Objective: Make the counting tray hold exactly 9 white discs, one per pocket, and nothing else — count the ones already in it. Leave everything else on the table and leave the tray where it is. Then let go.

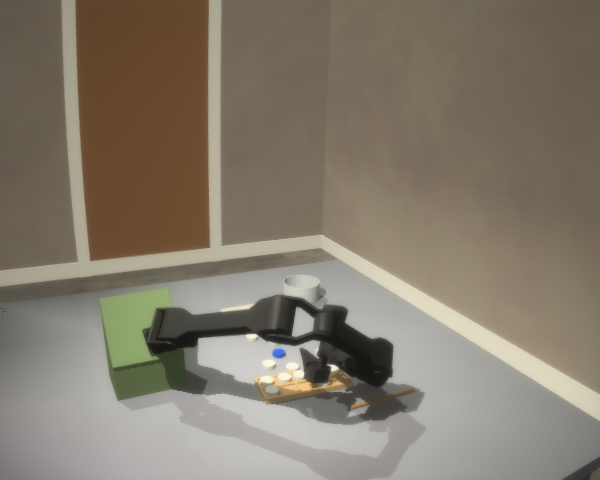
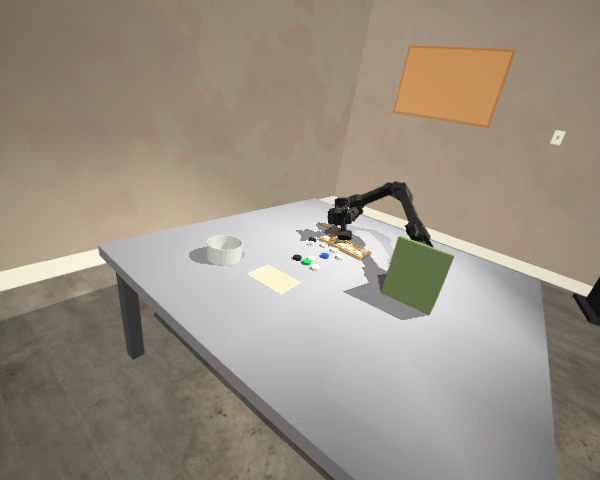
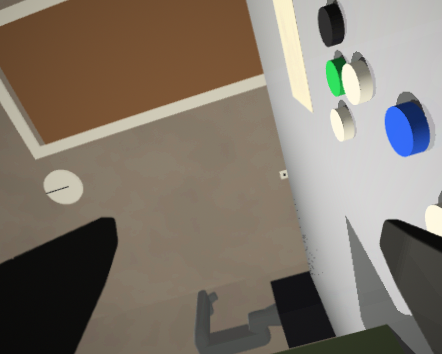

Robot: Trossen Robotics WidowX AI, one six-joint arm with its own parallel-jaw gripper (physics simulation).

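The wooden counting tray (image 1: 304,391) (image 2: 360,253) lies on the table in front of the arm. White discs (image 1: 284,377) sit in its left pockets, and a greyer disc (image 1: 272,390) sits at its left front corner. The gripper hides its right part. My gripper (image 1: 317,370) (image 2: 345,233) (image 3: 248,231) is open and empty, with its fingers low over the middle of the tray. Loose white discs (image 1: 269,364) (image 3: 356,83) lie behind the tray. A blue disc (image 1: 278,352) (image 2: 324,255) (image 3: 392,128), a green disc (image 2: 306,261) (image 3: 334,77) and a black disc (image 2: 296,257) (image 3: 331,25) lie among them.
A green block (image 1: 135,333) (image 2: 417,274) stands by the arm's base. A white bowl (image 1: 303,286) (image 2: 224,249) and a cream card (image 2: 273,278) (image 3: 292,53) lie farther off. A thin wooden stick (image 1: 384,398) lies right of the tray.
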